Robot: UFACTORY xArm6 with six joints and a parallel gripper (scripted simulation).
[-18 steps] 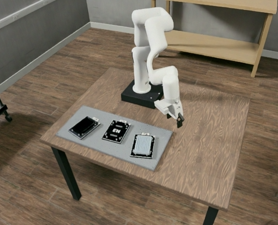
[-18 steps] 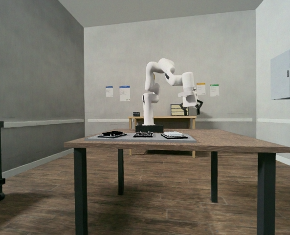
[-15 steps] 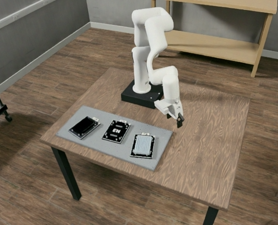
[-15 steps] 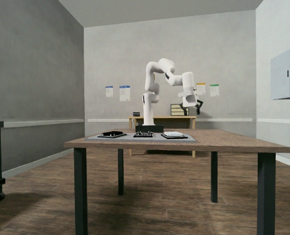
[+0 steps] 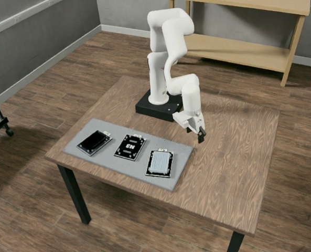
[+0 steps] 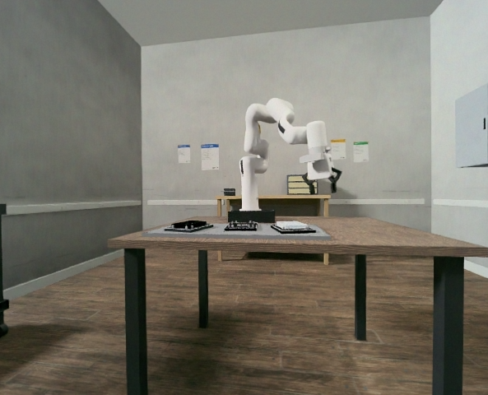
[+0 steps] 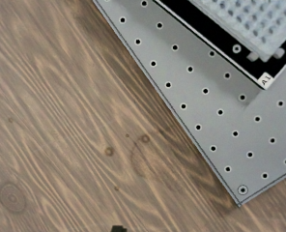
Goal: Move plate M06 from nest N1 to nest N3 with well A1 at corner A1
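Now: the white well plate 130 mm below my hand, 130 mm ahead of it and 120 mm to the right of it. Round my hand: black plate (520 mm to the right, 180 mm ahead, 130 mm below); nest N3 (320 mm to the right, 140 mm below, 110 mm ahead); nest N1 (140 mm below, 130 mm ahead, 120 mm to the right).
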